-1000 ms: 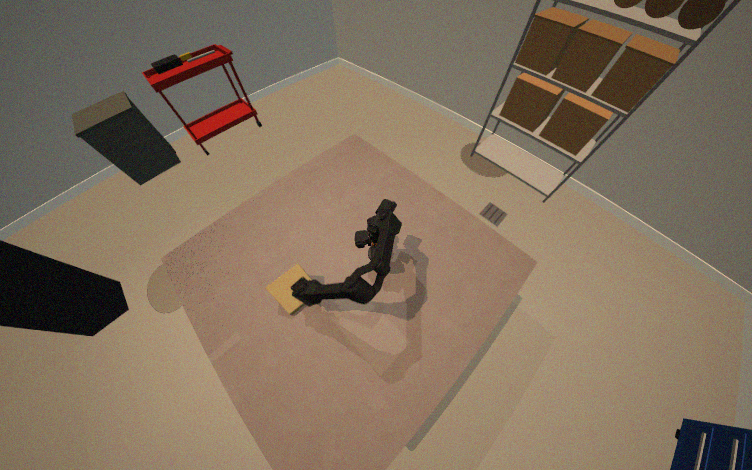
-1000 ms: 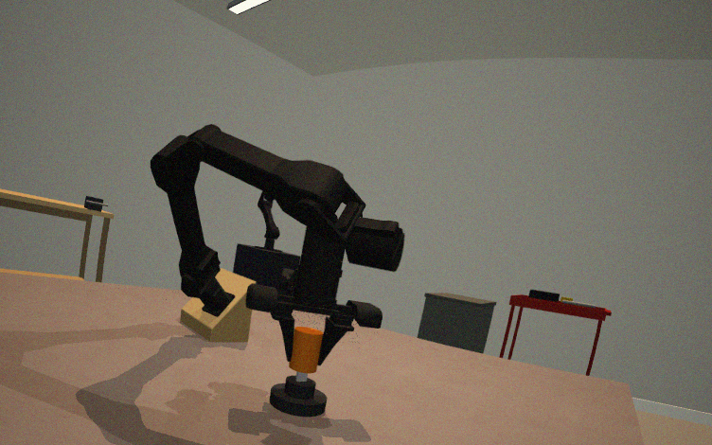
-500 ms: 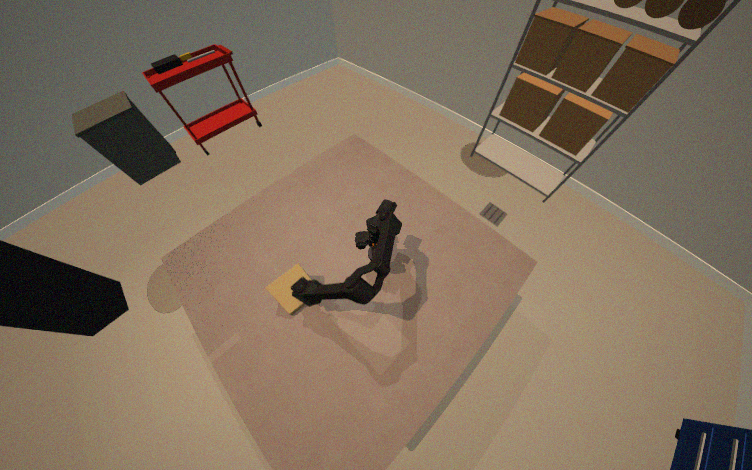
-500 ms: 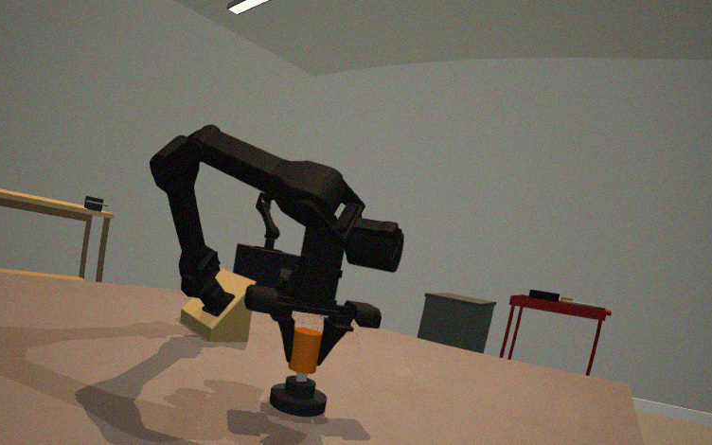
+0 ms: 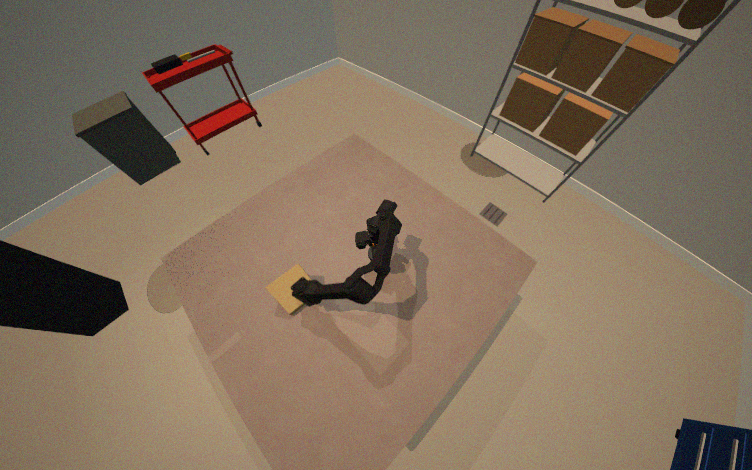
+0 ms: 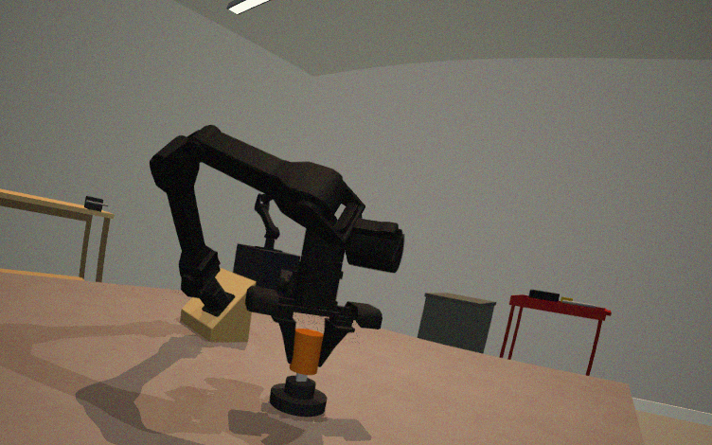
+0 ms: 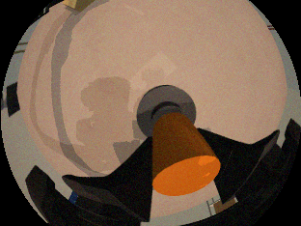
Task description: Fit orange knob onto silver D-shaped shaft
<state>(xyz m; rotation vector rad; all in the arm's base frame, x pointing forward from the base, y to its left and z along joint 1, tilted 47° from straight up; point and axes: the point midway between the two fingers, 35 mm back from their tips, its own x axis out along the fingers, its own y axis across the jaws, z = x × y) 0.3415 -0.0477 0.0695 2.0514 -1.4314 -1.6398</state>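
My gripper tip is 30 mm below the orange knob. The rest, counted from my gripper tip: round black pedestal (40 mm below).
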